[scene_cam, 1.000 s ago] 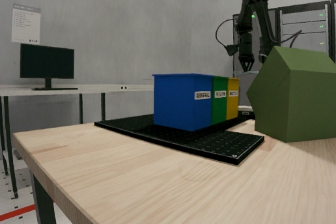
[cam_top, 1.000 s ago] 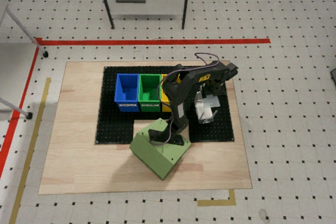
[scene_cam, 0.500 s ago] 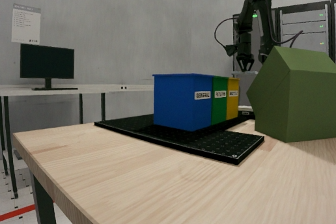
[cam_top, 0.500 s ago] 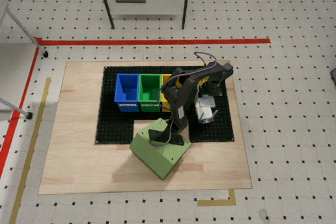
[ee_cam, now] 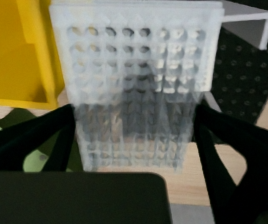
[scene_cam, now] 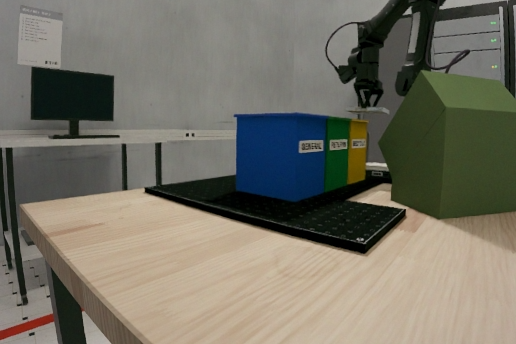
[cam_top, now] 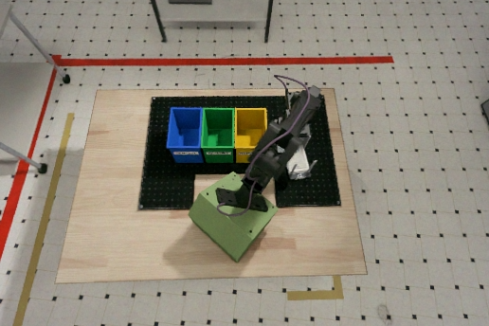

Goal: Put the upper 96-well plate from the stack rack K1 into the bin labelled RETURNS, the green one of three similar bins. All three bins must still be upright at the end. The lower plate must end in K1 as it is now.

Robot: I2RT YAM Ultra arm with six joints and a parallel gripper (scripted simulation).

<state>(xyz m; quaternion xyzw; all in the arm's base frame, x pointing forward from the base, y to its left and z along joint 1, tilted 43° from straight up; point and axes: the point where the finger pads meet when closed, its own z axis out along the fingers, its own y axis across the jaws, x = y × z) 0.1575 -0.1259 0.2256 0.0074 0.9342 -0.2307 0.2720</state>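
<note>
Now: the green returns bin 12 cm ahead of my hand, 25 cm to the left of it and 14 cm below it. The rest, counted from my hand: clear 96-well plate 1 cm below; yellow bin 9 cm ahead, 12 cm to the left, 14 cm below; blue bin 16 cm ahead, 37 cm to the left, 14 cm below.
</note>
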